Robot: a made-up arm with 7 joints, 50 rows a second.
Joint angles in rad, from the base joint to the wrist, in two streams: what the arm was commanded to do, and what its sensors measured. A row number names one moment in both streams.
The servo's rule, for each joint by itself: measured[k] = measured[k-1] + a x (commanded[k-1-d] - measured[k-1]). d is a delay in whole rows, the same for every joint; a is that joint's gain. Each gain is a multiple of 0.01, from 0.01 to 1. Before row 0 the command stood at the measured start. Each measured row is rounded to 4 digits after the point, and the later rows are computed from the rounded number. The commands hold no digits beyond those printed.
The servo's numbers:
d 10
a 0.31 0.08 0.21 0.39 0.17 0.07 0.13
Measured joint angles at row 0:
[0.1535 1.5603 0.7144 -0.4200 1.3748 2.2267 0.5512]
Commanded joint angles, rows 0 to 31:
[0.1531 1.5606 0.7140 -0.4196 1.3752 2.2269 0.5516]
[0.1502 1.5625 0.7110 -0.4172 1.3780 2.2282 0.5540]
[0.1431 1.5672 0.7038 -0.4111 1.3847 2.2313 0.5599]
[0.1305 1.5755 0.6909 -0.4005 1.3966 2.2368 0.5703]
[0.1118 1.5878 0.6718 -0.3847 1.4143 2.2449 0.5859]
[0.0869 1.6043 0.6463 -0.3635 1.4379 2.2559 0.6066]
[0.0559 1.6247 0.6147 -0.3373 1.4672 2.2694 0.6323]
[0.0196 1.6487 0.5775 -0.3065 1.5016 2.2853 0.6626]
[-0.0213 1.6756 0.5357 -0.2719 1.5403 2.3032 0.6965]
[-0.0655 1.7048 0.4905 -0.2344 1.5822 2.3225 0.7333]
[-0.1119 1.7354 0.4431 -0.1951 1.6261 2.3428 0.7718]
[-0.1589 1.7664 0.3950 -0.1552 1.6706 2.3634 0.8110]
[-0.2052 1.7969 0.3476 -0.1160 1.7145 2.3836 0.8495]
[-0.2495 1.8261 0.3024 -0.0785 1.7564 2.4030 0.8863]
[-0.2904 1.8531 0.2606 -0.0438 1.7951 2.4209 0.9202]
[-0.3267 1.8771 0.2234 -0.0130 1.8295 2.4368 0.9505]
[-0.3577 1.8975 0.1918 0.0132 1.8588 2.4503 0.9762]
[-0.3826 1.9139 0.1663 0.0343 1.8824 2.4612 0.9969]
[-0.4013 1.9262 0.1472 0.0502 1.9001 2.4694 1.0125]
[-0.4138 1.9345 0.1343 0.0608 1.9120 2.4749 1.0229]
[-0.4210 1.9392 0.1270 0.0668 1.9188 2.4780 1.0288]
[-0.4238 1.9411 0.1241 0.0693 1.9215 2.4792 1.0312]
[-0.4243 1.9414 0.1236 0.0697 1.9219 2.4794 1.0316]
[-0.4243 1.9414 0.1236 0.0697 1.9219 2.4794 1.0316]
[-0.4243 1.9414 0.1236 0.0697 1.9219 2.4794 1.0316]
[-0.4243 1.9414 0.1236 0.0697 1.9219 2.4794 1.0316]
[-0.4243 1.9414 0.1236 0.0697 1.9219 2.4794 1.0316]
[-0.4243 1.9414 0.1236 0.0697 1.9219 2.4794 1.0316]
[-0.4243 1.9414 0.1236 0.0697 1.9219 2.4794 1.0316]
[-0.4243 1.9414 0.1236 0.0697 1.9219 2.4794 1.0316]
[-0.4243 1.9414 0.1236 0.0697 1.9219 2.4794 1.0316]
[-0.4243 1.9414 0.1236 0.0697 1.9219 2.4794 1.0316]
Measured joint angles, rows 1 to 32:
[0.1535 1.5603 0.7144 -0.4200 1.3748 2.2267 0.5512]
[0.1535 1.5603 0.7144 -0.4200 1.3748 2.2267 0.5512]
[0.1535 1.5603 0.7144 -0.4200 1.3748 2.2267 0.5512]
[0.1535 1.5603 0.7144 -0.4200 1.3748 2.2267 0.5512]
[0.1535 1.5603 0.7144 -0.4200 1.3748 2.2267 0.5512]
[0.1535 1.5603 0.7144 -0.4200 1.3748 2.2267 0.5512]
[0.1535 1.5603 0.7144 -0.4200 1.3748 2.2267 0.5512]
[0.1535 1.5603 0.7144 -0.4200 1.3748 2.2267 0.5512]
[0.1535 1.5603 0.7144 -0.4200 1.3748 2.2267 0.5512]
[0.1535 1.5603 0.7144 -0.4200 1.3748 2.2267 0.5512]
[0.1534 1.5603 0.7143 -0.4198 1.3749 2.2267 0.5513]
[0.1524 1.5605 0.7136 -0.4188 1.3754 2.2268 0.5517]
[0.1495 1.5610 0.7115 -0.4158 1.3770 2.2271 0.5528]
[0.1436 1.5622 0.7072 -0.4098 1.3803 2.2278 0.5551]
[0.1337 1.5642 0.6998 -0.4000 1.3861 2.2290 0.5591]
[0.1192 1.5674 0.6886 -0.3858 1.3949 2.2309 0.5653]
[0.0996 1.5720 0.6731 -0.3669 1.4072 2.2336 0.5740]
[0.0748 1.5781 0.6530 -0.3433 1.4232 2.2372 0.5855]
[0.0450 1.5859 0.6284 -0.3155 1.4431 2.2418 0.5999]
[0.0107 1.5954 0.5994 -0.2839 1.4667 2.2474 0.6172]
[-0.0273 1.6066 0.5666 -0.2493 1.4938 2.2541 0.6373]
[-0.0681 1.6194 0.5306 -0.2126 1.5239 2.2618 0.6599]
[-0.1106 1.6336 0.4922 -0.1749 1.5563 2.2703 0.6845]
[-0.1537 1.6490 0.4523 -0.1373 1.5903 2.2796 0.7107]
[-0.1961 1.6653 0.4120 -0.1008 1.6251 2.2895 0.7379]
[-0.2366 1.6822 0.3724 -0.0666 1.6598 2.2998 0.7655]
[-0.2741 1.6994 0.3345 -0.0355 1.6936 2.3103 0.7929]
[-0.3077 1.7166 0.2992 -0.0083 1.7257 2.3209 0.8194]
[-0.3367 1.7334 0.2673 0.0145 1.7553 2.3313 0.8445]
[-0.3606 1.7495 0.2394 0.0326 1.7819 2.3414 0.8677]
[-0.3793 1.7647 0.2158 0.0459 1.8052 2.3510 0.8886]
[-0.3931 1.7788 0.1965 0.0550 1.8250 2.3600 0.9071]

